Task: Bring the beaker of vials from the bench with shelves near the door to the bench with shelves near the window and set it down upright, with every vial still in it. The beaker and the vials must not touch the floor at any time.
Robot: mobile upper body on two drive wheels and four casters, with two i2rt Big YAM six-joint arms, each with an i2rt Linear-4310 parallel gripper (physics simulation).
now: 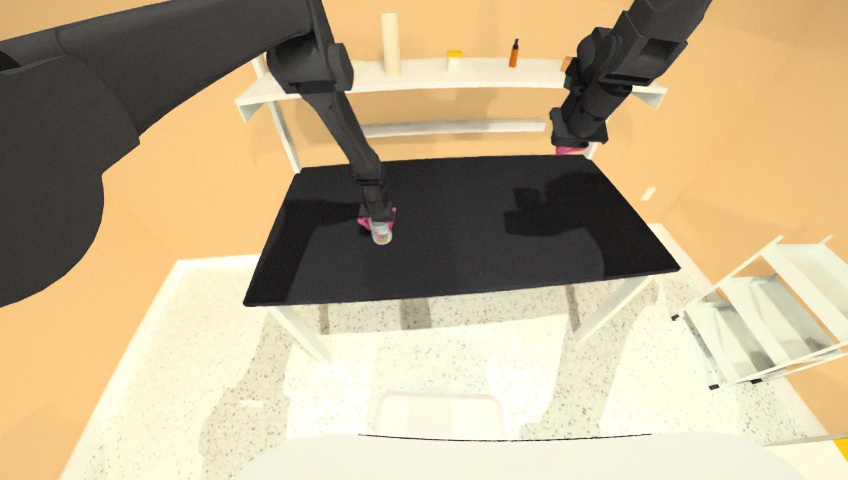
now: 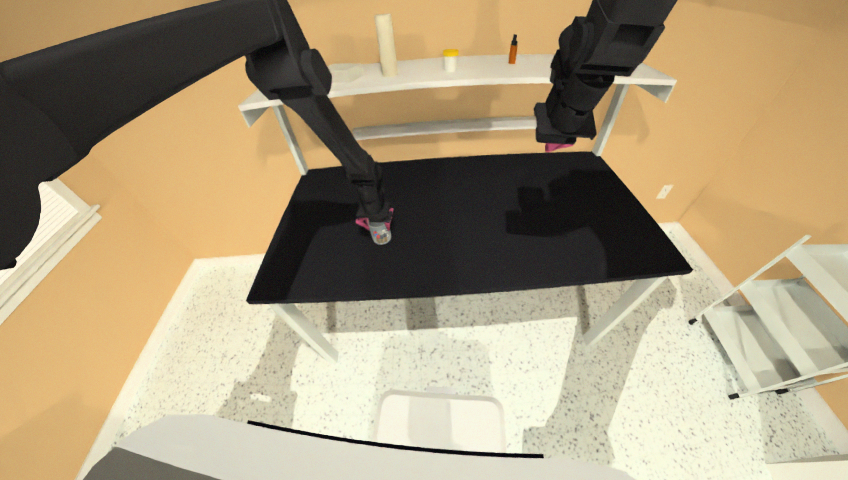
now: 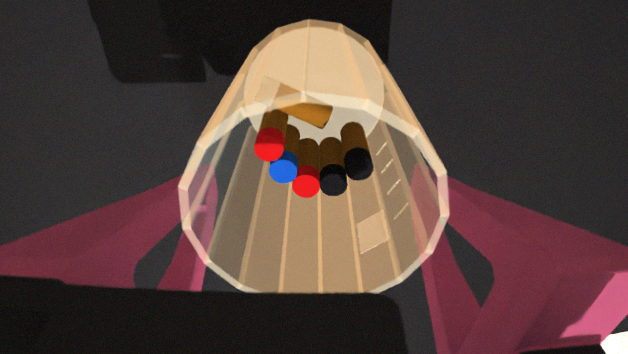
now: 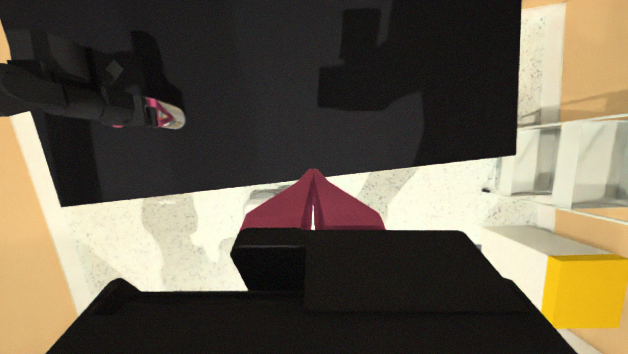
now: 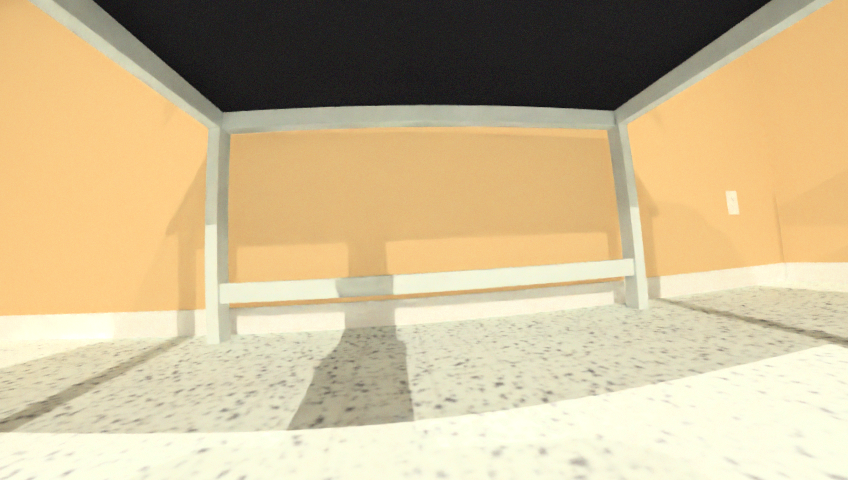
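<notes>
The clear beaker [image 1: 382,234] [image 2: 380,234] [image 3: 320,235] [image 4: 175,120] is over the left part of the black bench top [image 1: 476,237] [image 2: 476,237] [image 4: 250,125]. Several vials [image 3: 307,175] with red, blue and black caps lean together inside it, and another brown vial [image 3: 312,114] lies by its base. My left gripper [image 1: 377,223] [image 2: 376,223] [image 3: 313,178] is shut on the beaker, one pink finger on each side. I cannot tell whether the beaker's base touches the bench top. My right gripper [image 4: 313,175] is shut and empty, above the bench's right side.
A white shelf [image 1: 428,77] [image 2: 416,80] above the bench holds a tall cream cylinder [image 1: 390,44] [image 2: 386,46], a yellow-lidded jar [image 1: 454,61] [image 2: 450,60] and an orange bottle [image 1: 513,55] [image 2: 512,51]. A window [image 2: 44,223] is at the left. White steps with black feet stand at the right.
</notes>
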